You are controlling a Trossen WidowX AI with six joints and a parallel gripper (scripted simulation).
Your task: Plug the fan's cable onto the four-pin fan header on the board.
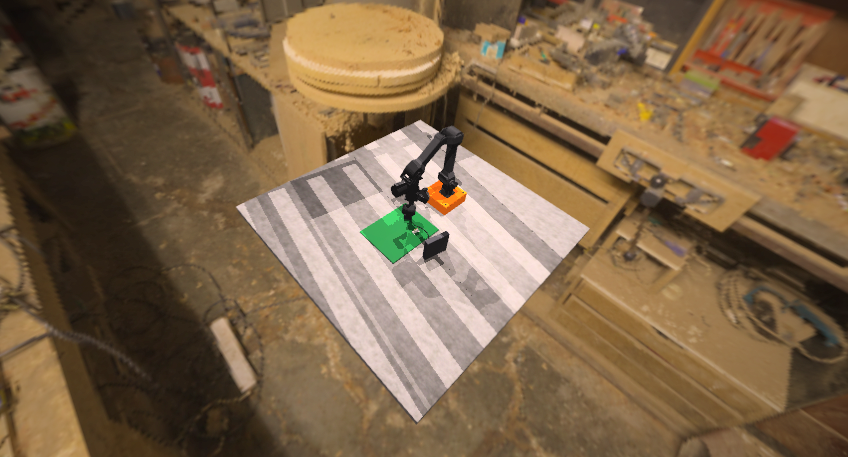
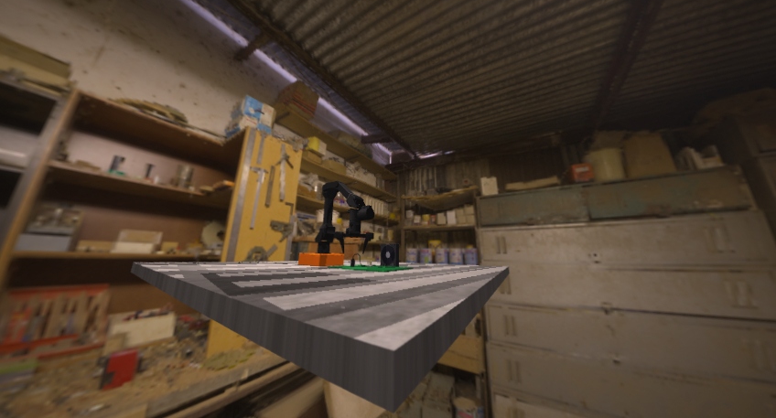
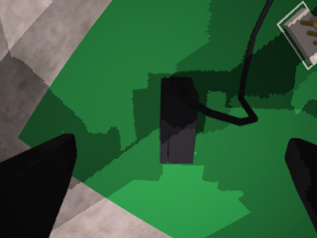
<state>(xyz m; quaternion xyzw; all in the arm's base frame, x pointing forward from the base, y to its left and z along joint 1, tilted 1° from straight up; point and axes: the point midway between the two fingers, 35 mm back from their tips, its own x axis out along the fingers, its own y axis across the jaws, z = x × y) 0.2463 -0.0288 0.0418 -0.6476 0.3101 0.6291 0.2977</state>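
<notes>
Right now my gripper tip is 4 cm above the black fan plug and 1 cm to the left of it. From my gripper tip the other things lie so: pale header key (9 cm to the left, 5 cm below, 3 cm ahead); then green board (9 cm ahead, 8 cm below, 3 cm to the left); then white fan header (8 cm to the left, 6 cm below, 3 cm ahead).
</notes>
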